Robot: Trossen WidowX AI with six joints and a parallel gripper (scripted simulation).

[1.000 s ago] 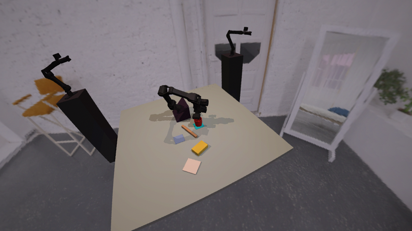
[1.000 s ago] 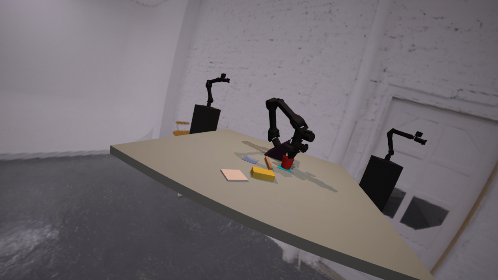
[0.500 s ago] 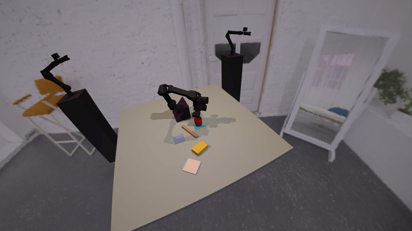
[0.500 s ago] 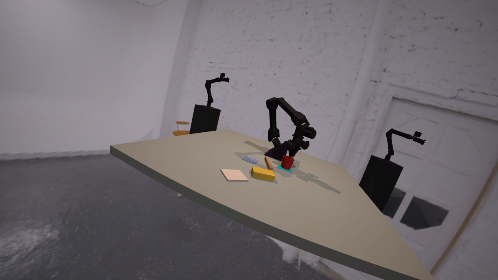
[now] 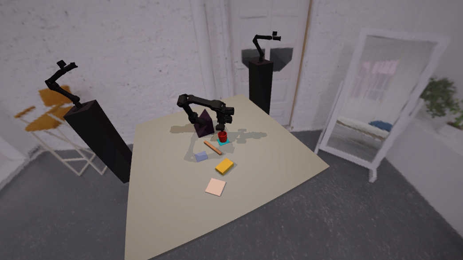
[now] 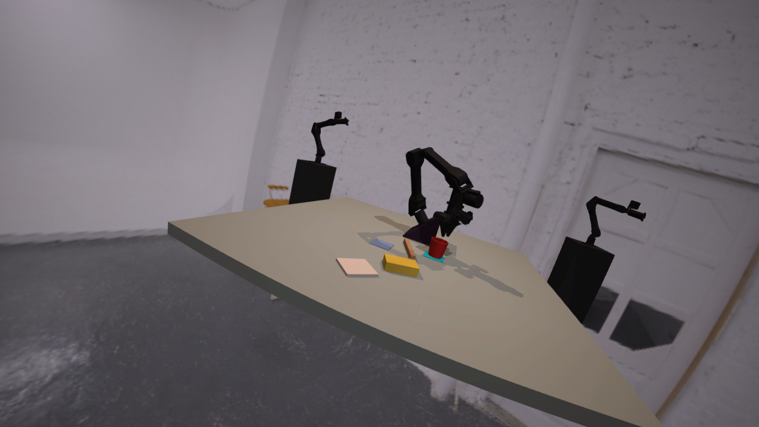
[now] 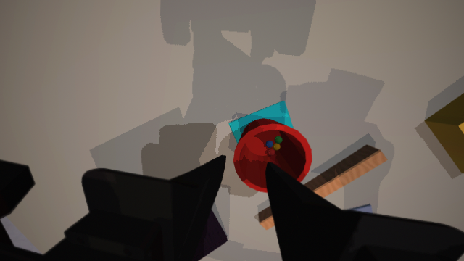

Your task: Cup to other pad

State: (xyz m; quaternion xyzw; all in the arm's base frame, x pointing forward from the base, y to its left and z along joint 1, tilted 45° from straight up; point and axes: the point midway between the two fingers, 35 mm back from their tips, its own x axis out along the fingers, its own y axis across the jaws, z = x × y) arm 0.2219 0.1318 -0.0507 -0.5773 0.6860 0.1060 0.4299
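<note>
The red cup lies 2 cm ahead of my gripper tip, 2 cm to the right of it and 5 cm below it. Also, from my gripper tip: orange wooden bar: 7 cm ahead, 12 cm to the right, 9 cm below; teal pad: 3 cm ahead, 2 cm to the right, 10 cm below; lavender block: 11 cm ahead, 23 cm to the right, 10 cm below.
</note>
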